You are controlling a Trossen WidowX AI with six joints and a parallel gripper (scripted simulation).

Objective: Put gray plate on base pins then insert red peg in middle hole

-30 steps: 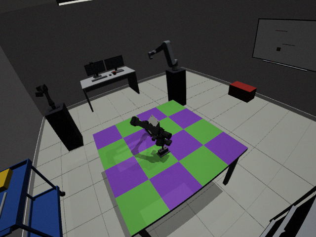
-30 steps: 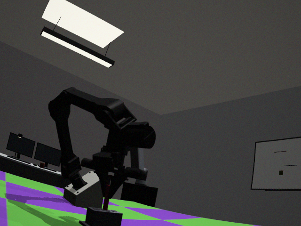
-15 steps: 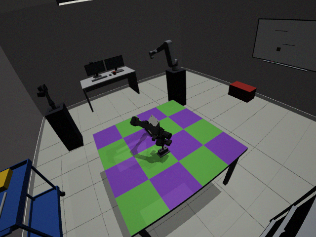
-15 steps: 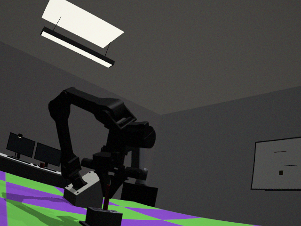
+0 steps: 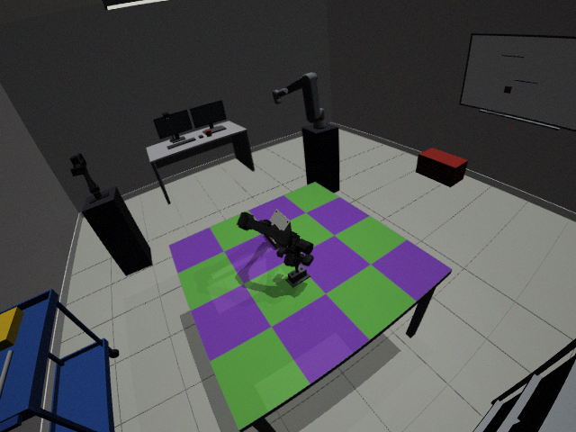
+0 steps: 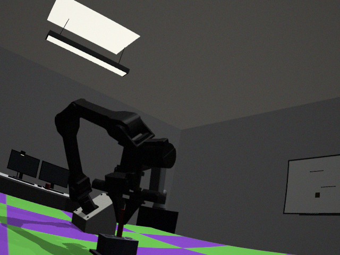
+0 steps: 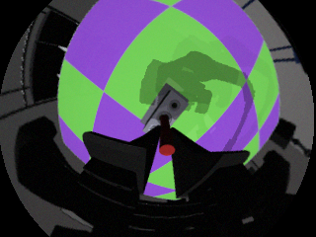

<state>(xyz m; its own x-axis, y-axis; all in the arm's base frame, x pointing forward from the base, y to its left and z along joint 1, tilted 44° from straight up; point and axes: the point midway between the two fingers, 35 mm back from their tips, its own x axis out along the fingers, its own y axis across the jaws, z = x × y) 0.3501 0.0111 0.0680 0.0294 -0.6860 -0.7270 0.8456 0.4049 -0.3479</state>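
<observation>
Right now my gripper tip is right at the red peg. Also, from my gripper tip: gray plate: 50 mm below; then dark base: 90 mm below.
</observation>
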